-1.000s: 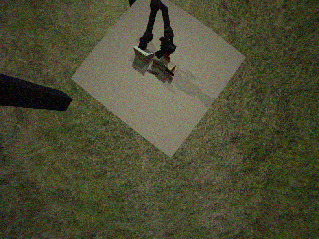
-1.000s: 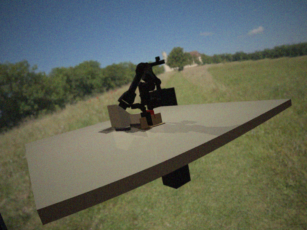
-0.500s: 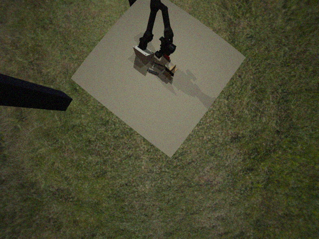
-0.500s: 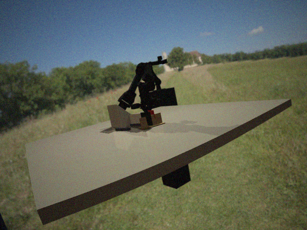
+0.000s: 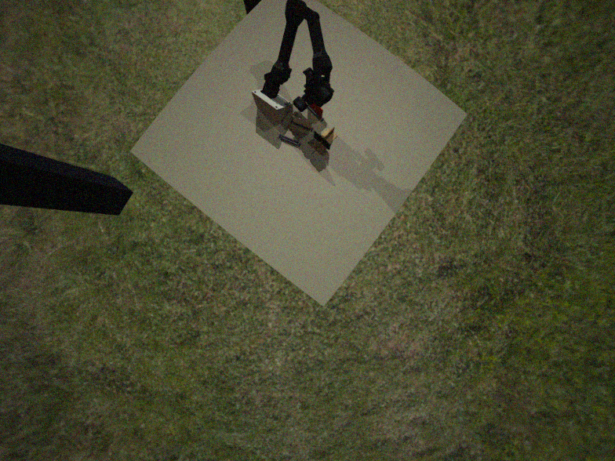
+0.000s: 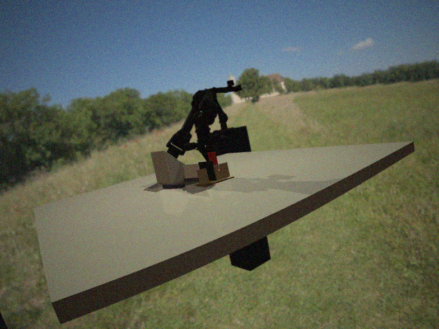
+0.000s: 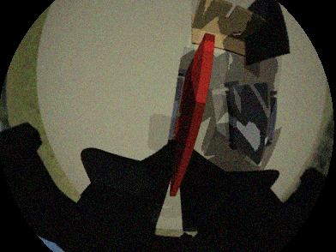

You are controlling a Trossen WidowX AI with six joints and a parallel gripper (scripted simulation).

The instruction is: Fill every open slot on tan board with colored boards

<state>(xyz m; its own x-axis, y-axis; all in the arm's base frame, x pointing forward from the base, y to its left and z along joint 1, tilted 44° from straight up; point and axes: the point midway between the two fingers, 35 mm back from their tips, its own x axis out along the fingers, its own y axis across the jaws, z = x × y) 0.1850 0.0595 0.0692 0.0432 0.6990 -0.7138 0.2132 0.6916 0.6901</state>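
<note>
Now: gripper tip 15 cm short of the tan board, 10 cm to the left of it and 3 cm above it. Round my gripper tip: dark board 15 cm ahead, 12 cm to the right, 1 cm below; then red board 3 cm ahead, 1 cm to the right, 1 cm above.
</note>
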